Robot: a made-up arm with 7 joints.
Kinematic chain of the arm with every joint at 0, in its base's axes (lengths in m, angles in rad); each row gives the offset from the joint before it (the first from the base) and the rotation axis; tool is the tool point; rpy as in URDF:
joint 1: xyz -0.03 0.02 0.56 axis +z
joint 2: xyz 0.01 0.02 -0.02 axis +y
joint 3: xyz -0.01 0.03 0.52 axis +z
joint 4: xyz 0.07 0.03 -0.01 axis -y
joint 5: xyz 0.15 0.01 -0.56 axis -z
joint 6: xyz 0.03 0 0 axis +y
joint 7: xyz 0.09 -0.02 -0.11 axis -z
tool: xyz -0.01 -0.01 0.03 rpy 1.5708 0 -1.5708
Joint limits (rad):
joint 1: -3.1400..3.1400
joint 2: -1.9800..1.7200
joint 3: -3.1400..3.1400
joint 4: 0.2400..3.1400
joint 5: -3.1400..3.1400
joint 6: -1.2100..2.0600
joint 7: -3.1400..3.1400
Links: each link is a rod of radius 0.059 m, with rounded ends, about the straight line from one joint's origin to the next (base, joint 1, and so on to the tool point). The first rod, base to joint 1, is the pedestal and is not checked.
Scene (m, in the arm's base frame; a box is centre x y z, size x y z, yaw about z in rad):
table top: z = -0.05
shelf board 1: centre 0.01 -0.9 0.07 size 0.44 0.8 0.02 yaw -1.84
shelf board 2: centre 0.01 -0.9 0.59 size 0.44 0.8 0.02 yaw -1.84
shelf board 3: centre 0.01 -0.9 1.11 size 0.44 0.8 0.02 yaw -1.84
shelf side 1: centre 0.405 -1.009 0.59 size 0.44 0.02 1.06 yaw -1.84
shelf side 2: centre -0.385 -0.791 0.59 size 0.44 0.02 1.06 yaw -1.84
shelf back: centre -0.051 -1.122 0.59 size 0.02 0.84 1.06 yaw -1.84
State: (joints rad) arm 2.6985 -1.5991 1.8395 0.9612 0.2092 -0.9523 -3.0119
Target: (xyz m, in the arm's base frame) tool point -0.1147 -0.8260 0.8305
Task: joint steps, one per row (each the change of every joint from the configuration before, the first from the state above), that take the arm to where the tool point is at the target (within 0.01 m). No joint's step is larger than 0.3 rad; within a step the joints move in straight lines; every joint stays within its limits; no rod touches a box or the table.
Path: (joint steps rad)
1: 0.1472 0.1067 0.0790 -0.2110 0.0109 -0.0859 0.0023
2: 0.1471 0.1068 0.0790 -0.2111 0.0110 -0.0859 0.0022
3: 0.1472 0.1067 0.0790 -0.2110 0.0109 -0.0859 0.0023
4: -0.0460 -0.0442 -0.2538 0.0146 0.0666 0.0213 0.0050
5: -0.0461 -0.0441 -0.2538 0.0147 0.0667 0.0213 0.0050
6: -0.0460 -0.0442 -0.2538 0.0147 0.0666 0.0213 0.0050
7: -0.0461 -0.0442 -0.2538 0.0146 0.0667 0.0212 0.0050
8: -0.1601 0.0755 0.1137 0.2397 -0.0768 0.0813 -0.0068
9: -0.1601 0.0755 0.1138 0.2397 -0.0768 0.0813 -0.0068
10: -0.1601 0.0755 0.1138 0.2397 -0.0767 0.0813 -0.0068

